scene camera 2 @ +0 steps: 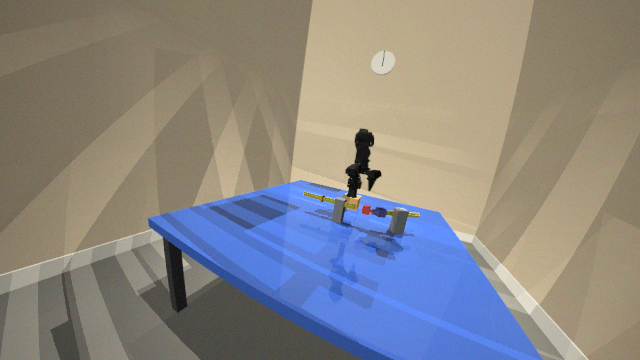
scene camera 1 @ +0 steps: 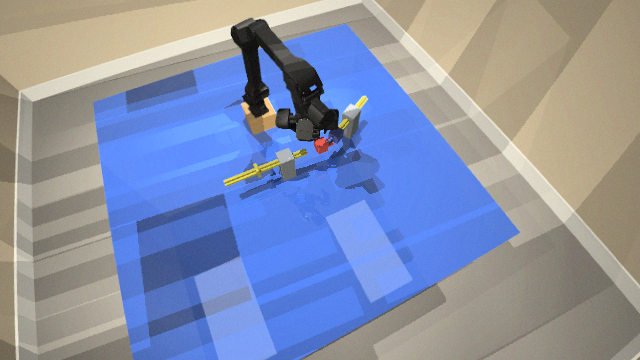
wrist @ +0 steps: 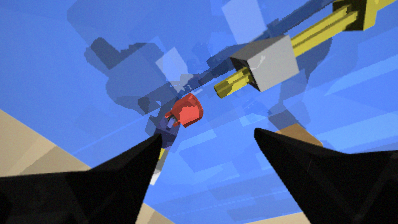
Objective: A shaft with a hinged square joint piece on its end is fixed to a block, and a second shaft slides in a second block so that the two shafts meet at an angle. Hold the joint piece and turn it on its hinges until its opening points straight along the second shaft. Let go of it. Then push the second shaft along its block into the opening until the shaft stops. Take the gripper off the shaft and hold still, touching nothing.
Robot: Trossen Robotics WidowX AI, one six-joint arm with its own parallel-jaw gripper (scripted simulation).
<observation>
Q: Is the gripper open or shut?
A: Open.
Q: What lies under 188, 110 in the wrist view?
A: A red square joint piece.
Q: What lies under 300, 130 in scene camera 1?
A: The gripper.
</observation>
